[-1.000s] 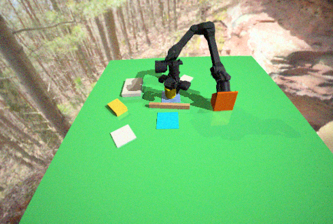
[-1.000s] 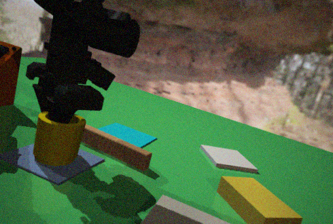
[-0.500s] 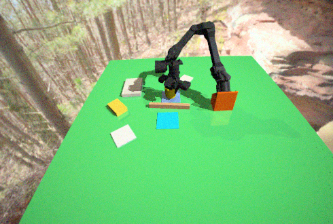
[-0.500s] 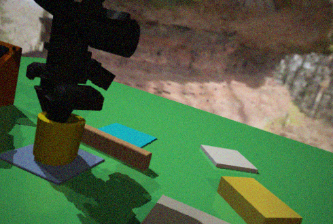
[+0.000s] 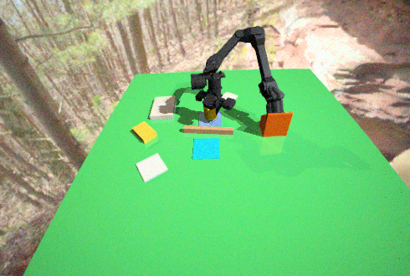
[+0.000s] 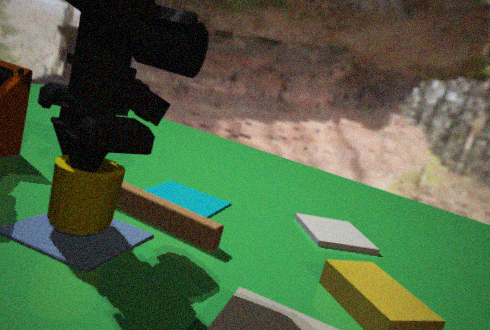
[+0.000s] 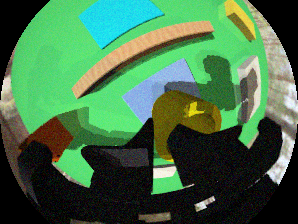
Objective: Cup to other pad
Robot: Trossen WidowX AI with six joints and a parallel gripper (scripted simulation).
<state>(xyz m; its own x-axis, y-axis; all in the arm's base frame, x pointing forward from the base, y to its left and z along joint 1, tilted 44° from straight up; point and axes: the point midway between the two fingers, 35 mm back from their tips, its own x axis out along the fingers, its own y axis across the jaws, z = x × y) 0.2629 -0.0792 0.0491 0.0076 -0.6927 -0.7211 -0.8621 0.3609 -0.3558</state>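
Right now my gripper tip is 30 mm short of the blue-grey pad, 10 mm to the left of it and 50 mm above it. From my gripper tip the other things lie so: cyan pad 50 mm ahead, 180 mm to the left, 50 mm below; yellow cup 20 mm ahead, 20 mm to the right; brown wooden bar 40 mm ahead, 80 mm to the left, 40 mm below.
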